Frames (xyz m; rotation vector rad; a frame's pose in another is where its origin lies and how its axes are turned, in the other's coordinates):
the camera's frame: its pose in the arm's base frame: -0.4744 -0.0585 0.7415 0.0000 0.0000 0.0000
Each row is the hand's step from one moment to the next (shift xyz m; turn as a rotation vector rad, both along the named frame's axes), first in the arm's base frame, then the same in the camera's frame.
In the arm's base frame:
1: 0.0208 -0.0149 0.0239 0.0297 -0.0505 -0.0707
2: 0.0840 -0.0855 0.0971 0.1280 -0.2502 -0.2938
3: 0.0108 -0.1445 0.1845 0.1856 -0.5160 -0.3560
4: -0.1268 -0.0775 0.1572 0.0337 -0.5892 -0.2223
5: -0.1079 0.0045 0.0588 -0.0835 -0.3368 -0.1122
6: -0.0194 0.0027 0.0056 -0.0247 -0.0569 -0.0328
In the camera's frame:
1: 0.0208 -0.0149 0.0239 0.0297 -0.0505 -0.0707
2: 0.0840 -0.0855 0.0971 0.1280 -0.2502 -0.2938
3: 0.0108 -0.1445 0.1845 0.1856 -0.5160 -0.3560
4: -0.1268 -0.0775 0.1572 0.0337 -0.5892 -0.2223
5: -0.1079 0.0045 0.0588 -0.0835 -0.3368 -0.1122
6: -0.0194 0.0027 0.0056 -0.0247 -0.0569 -0.0328

